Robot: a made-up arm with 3 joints. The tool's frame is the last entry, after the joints. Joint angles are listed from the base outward. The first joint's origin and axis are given. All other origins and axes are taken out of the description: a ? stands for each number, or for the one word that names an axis. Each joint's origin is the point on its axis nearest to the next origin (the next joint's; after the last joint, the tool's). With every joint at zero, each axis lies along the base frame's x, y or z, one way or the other. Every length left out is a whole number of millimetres.
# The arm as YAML. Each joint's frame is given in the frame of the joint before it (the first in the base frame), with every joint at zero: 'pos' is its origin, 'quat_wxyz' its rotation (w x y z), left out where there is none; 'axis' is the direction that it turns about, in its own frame. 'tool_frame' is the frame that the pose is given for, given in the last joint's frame.
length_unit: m
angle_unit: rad
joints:
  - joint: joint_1
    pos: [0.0, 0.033, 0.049]
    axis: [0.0, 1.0, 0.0]
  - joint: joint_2
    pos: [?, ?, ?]
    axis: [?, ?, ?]
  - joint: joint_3
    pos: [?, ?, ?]
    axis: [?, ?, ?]
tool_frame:
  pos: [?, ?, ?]
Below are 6 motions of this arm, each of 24 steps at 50 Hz.
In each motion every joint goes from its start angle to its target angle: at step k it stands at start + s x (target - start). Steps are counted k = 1, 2, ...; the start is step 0. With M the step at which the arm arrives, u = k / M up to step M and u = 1 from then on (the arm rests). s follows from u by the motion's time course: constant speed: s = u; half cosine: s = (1 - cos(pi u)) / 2; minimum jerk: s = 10 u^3 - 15 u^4 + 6 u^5.
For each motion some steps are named. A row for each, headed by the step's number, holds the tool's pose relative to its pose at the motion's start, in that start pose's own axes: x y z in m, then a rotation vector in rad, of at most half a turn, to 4 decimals.
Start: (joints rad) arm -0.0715 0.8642 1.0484
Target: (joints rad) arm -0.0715 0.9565 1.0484
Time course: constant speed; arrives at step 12
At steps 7, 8, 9, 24:
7: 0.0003 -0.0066 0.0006 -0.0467 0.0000 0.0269
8: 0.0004 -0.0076 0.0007 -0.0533 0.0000 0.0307
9: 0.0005 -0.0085 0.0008 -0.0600 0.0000 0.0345
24: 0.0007 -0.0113 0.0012 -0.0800 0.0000 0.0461

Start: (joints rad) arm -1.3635 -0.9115 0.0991
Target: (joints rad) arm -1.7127 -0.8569 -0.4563
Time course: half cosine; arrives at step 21
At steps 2, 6, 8, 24:
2: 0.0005 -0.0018 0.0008 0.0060 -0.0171 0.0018
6: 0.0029 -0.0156 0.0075 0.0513 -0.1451 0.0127
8: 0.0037 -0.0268 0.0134 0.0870 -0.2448 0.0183
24: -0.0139 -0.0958 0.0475 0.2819 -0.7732 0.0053

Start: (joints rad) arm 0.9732 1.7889 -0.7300
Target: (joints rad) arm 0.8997 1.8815 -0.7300
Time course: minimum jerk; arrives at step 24
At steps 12, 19, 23, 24:
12: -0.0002 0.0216 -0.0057 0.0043 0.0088 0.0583
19: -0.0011 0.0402 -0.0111 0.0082 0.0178 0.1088
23: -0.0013 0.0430 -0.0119 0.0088 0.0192 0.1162
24: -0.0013 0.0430 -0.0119 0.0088 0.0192 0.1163

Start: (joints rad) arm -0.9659 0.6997 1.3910
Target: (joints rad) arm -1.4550 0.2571 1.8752
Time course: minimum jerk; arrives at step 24
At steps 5, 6, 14, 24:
5: 0.0008 0.0118 -0.0127 0.0249 0.0068 -0.0244
6: 0.0016 0.0191 -0.0203 0.0404 0.0106 -0.0384
14: 0.0388 0.1278 -0.1183 0.2821 0.0409 -0.1746
24: 0.0850 0.1968 -0.1671 0.4434 0.0369 -0.1979

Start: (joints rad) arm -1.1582 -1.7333 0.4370
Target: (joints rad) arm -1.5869 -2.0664 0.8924
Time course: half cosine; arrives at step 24
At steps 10, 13, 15, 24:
10: -0.0144 -0.0370 -0.0292 0.1961 0.2036 -0.0297
13: -0.0223 -0.0524 -0.0430 0.2998 0.3171 -0.0325
15: -0.0275 -0.0611 -0.0511 0.3670 0.3927 -0.0296
24: -0.0399 -0.0799 -0.0668 0.5304 0.5840 -0.0068

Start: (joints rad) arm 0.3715 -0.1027 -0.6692
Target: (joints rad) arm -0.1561 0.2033 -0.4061
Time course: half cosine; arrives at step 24
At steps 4, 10, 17, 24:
4: -0.0131 0.0012 0.0081 0.0151 -0.0176 0.0142
10: -0.0759 0.0064 0.0386 0.0730 -0.0980 0.0866
17: -0.1720 0.0128 0.0636 0.1215 -0.2148 0.2084
24: -0.2165 0.0151 0.0672 0.1290 -0.2678 0.2680

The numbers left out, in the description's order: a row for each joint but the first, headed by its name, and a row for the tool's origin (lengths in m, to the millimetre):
joint_2: xyz -0.084 0.0 0.465, axis 0.0 0.0 1.0
joint_3: xyz -0.05 -0.009 0.0, axis 0.0 1.0 0.0
tool: xyz 0.114 0.0 -0.15

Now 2 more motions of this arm.
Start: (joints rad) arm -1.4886 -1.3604 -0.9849
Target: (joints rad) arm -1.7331 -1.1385 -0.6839
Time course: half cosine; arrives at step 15
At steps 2, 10, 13, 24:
2: -0.0031 -0.0036 -0.0010 0.0137 0.0108 -0.0032
10: -0.0583 -0.0542 -0.0160 0.2404 0.1715 -0.0278
13: -0.0759 -0.0666 -0.0196 0.3065 0.2128 -0.0251
24: -0.0797 -0.0690 -0.0202 0.3203 0.2210 -0.0240

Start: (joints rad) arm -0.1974 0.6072 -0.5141
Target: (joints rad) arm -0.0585 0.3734 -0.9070
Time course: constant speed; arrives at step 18
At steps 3, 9, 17, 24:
3: 0.0155 -0.0103 0.0036 -0.0093 -0.0462 -0.0400
9: 0.0446 -0.0324 0.0110 -0.0375 -0.1369 -0.1165
17: 0.0796 -0.0640 0.0213 -0.0943 -0.2539 -0.2095
24: 0.0836 -0.0681 0.0226 -0.1028 -0.2682 -0.2202

